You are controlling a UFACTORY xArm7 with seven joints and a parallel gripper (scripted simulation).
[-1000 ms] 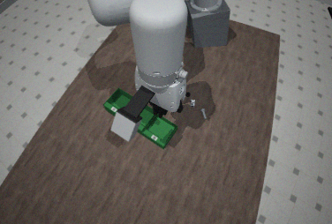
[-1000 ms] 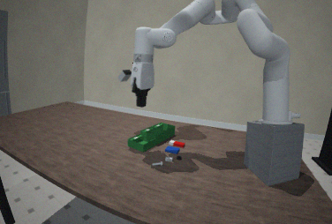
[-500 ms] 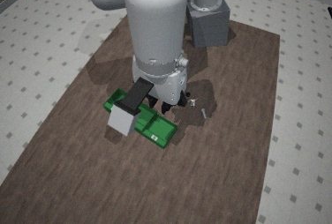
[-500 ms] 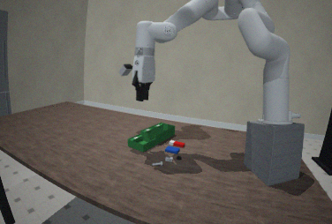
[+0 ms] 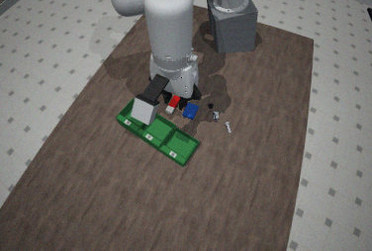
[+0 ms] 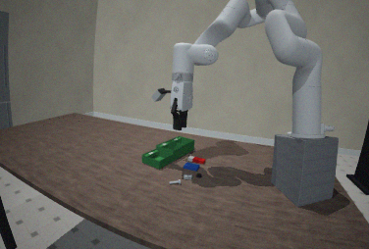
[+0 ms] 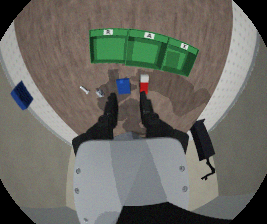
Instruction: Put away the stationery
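Right now the red block is 15 cm below my hand, 6 cm behind it and 3 cm to the right of it. From my hand the other things lie so: white-grey piece: 15 cm below, 11 cm to the left, 6 cm behind; blue block: 15 cm below, 6 cm behind, 3 cm to the left; green three-compartment bin: 13 cm below, 5 cm to the right, 5 cm ahead.
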